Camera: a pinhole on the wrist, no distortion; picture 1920 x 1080 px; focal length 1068.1 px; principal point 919.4 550.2 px. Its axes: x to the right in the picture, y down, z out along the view. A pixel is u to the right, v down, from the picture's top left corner.
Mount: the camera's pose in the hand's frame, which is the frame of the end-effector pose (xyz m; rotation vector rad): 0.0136 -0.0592 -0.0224 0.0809 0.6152 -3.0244
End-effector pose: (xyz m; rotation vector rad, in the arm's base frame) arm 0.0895 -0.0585 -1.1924 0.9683 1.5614 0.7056
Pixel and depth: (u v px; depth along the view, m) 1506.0 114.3 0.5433
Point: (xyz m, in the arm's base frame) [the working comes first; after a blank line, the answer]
In the camera's frame: 0.2984 -0.2217 0.5433

0.6206 -0.4091 -1.2188
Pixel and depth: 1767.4 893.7 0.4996
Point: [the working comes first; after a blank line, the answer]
In the camera's frame: 0.3966 0.1607 0.4996

0.3626 -0.6248 -1.4303
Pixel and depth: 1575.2 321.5 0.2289
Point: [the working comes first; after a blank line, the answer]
In the camera's frame: 0.1405 -0.0490 0.2289

0.2671 -0.2447 -1.2592
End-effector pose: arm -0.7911 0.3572 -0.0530 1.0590 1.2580 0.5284
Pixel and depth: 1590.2 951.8 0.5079
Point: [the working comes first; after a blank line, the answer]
In the camera's frame: 0.3190 0.1910 0.5079

-0.6459 -0.2254 -0.2984
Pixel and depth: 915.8 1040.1 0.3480
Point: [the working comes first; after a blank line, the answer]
In the camera's frame: -0.0012 0.1596 0.3480

-0.6408 0.1276 -0.3650
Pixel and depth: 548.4 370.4 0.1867
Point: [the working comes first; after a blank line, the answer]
In the camera's frame: -0.0648 -0.0314 0.1867

-0.6386 0.3098 -0.1823
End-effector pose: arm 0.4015 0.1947 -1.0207 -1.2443 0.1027 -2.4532
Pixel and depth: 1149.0 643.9 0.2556
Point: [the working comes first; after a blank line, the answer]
In the camera's frame: 0.0549 0.0224 0.2556

0.5308 0.4029 -0.8949
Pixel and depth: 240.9 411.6 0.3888
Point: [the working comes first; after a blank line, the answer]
In the camera's frame: -0.2470 -0.0505 0.3888

0.5183 0.2878 -0.5774
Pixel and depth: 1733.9 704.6 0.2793
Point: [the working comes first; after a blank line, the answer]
In the camera's frame: 0.2130 0.0404 0.2793

0.6085 0.4918 -1.0041
